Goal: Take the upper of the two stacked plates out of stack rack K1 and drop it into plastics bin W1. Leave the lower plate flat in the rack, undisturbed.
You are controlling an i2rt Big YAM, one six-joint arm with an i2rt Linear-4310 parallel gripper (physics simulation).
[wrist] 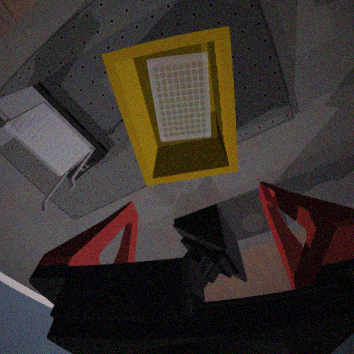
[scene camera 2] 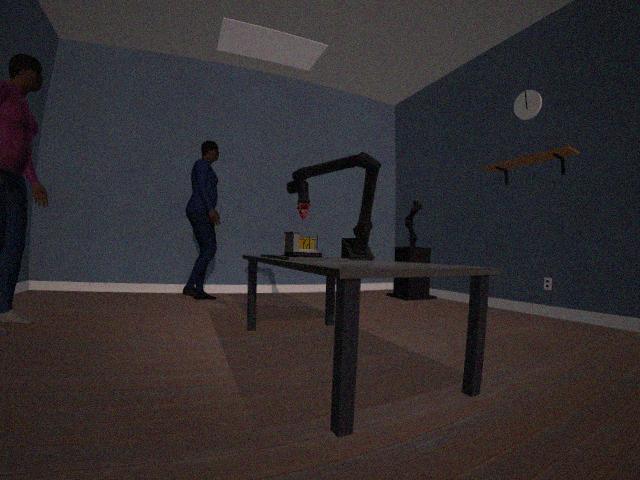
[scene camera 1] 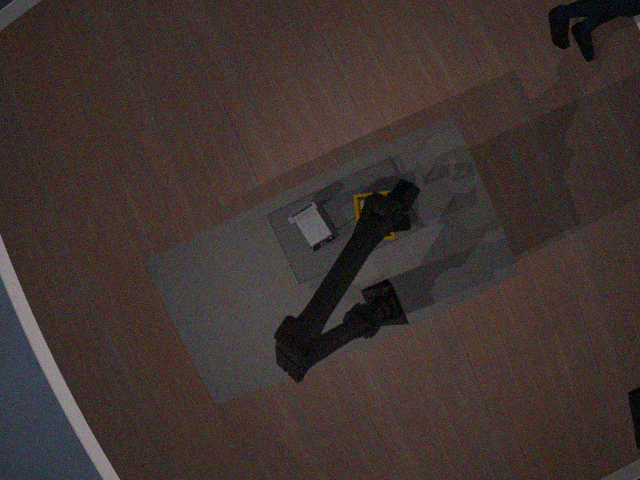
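Where they show: gripper, fingertip midpoint: (wrist: 195, 198) (scene camera 2: 304, 218); arm's base, origin of the base link: (wrist: 208, 253) (scene camera 2: 357, 247) (scene camera 1: 383, 307).
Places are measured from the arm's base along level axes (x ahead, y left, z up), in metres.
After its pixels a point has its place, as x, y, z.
Note:
The yellow bin W1 (scene camera 1: 357, 209) @[0.372, -0.030, 0.042] (scene camera 2: 311, 242) @[0.279, -0.004, 0.018] (wrist: 227, 100) @[0.326, -0.134, 0.042] stands on the perforated base. A pale plate with a grid of wells (wrist: 182, 102) @[0.322, -0.080, -0.049] lies inside it, near the bottom. Rack K1 (scene camera 2: 288, 242) @[0.445, 0.150, 0.009] (wrist: 75, 119) @[0.374, 0.095, -0.055] stands beside the bin, with a dark side wall and two light prongs at one end. A whitish plate (scene camera 1: 312, 225) @[0.376, 0.142, -0.019] (wrist: 50, 139) @[0.371, 0.134, -0.020] lies flat in the rack; no second plate shows on top of it. My gripper (scene camera 2: 303, 217) @[0.304, -0.078, 0.154] (wrist: 195, 198) @[0.304, -0.078, 0.154] is open and empty, pointing down well above the bin, with its red fingers wide apart. In scene camera 1 the arm covers part of the bin.
The dark perforated base (scene camera 1: 288, 258) @[0.290, 0.279, -0.057] (wrist: 270, 75) @[0.304, -0.220, -0.058] carries the rack and bin on the grey table (scene camera 1: 206, 289) @[0.286, 0.651, -0.070] (scene camera 2: 413, 268) @[0.228, 0.834, -0.071]. The arm's dark foot (scene camera 1: 385, 302) @[0.024, -0.011, 0.036] (scene camera 2: 356, 249) @[0.028, 0.038, -0.012] stands on the table near one long edge. Two people (scene camera 2: 202, 206) (scene camera 2: 15, 155) stand away from the table.

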